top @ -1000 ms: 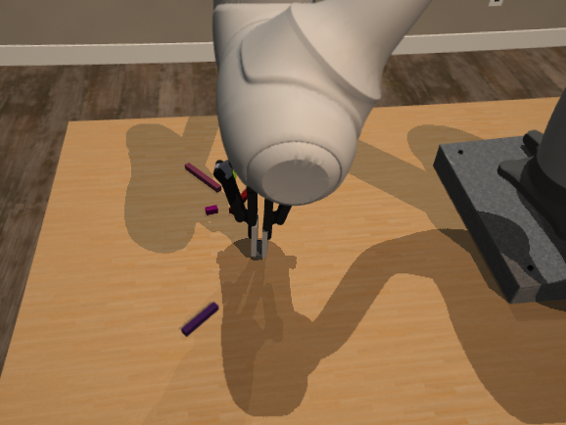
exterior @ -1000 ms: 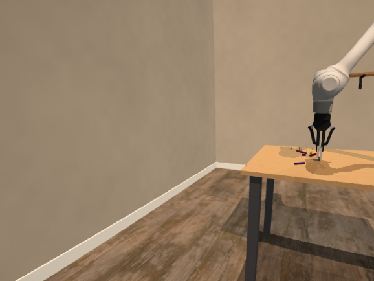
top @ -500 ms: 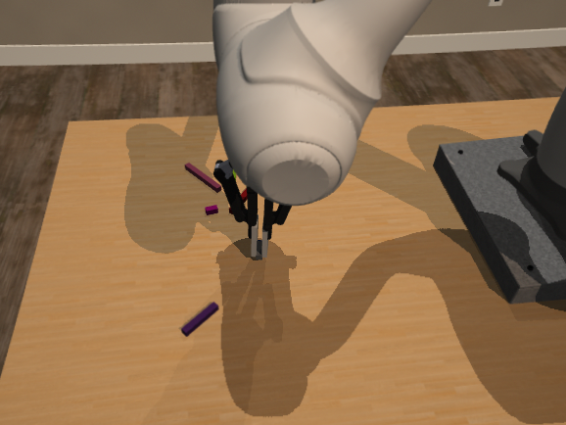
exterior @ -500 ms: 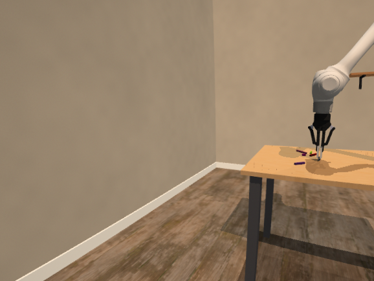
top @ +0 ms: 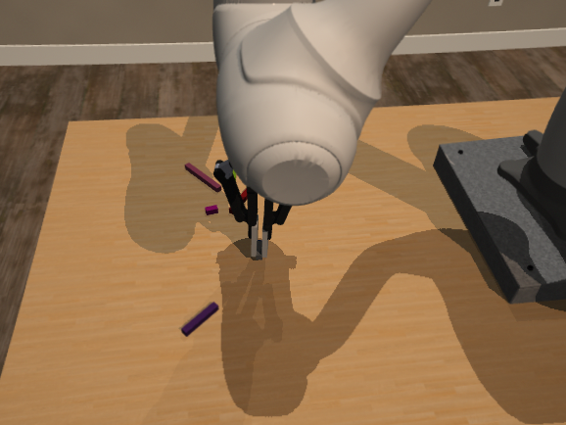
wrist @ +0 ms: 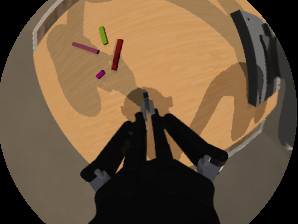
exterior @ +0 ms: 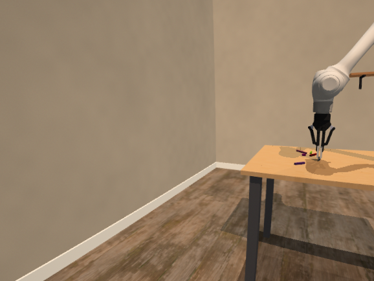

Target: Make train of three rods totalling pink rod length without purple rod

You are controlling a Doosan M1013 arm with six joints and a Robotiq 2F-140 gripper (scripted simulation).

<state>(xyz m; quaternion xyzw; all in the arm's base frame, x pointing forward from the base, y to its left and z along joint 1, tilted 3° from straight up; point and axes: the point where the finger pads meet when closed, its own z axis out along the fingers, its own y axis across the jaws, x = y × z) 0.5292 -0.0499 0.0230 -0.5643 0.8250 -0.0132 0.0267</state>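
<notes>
The grey rod is 3 cm below my hand. The rest, counted from my hand: magenta rod (12 cm to the right, 5 cm ahead, 4 cm below); blue rod (4 cm below, 2 cm to the right, 1 cm behind); red rod (13 cm to the right, 4 cm below, 1 cm behind).
</notes>
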